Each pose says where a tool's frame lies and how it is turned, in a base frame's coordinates. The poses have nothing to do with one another.
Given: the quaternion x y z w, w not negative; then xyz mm.
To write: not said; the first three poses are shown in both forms.
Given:
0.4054 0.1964 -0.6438 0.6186 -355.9 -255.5 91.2
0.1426 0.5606 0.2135 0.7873 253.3 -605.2 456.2
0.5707 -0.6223 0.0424 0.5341 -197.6 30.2 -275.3
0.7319 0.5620 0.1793 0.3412 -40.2 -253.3 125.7
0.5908 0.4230 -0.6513 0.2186 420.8 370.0 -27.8
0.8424 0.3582 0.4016 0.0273 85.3 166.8 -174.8
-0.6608 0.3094 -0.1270 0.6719 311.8 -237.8 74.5
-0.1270 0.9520 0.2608 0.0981 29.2 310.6 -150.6
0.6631 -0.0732 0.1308 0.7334 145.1 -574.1 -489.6
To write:
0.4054 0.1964 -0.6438 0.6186 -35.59 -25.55 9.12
0.1426 0.5606 0.2135 0.7873 25.33 -60.52 45.62
0.5707 -0.6223 0.0424 0.5341 -19.76 3.02 -27.53
0.7319 0.5620 0.1793 0.3412 -4.02 -25.33 12.57
0.5908 0.4230 -0.6513 0.2186 42.08 37.00 -2.78
0.8424 0.3582 0.4016 0.0273 8.53 16.68 -17.48
-0.6608 0.3094 -0.1270 0.6719 31.18 -23.78 7.45
-0.1270 0.9520 0.2608 0.0981 2.92 31.06 -15.06
0.6631 -0.0732 0.1308 0.7334 14.51 -57.41 -48.96

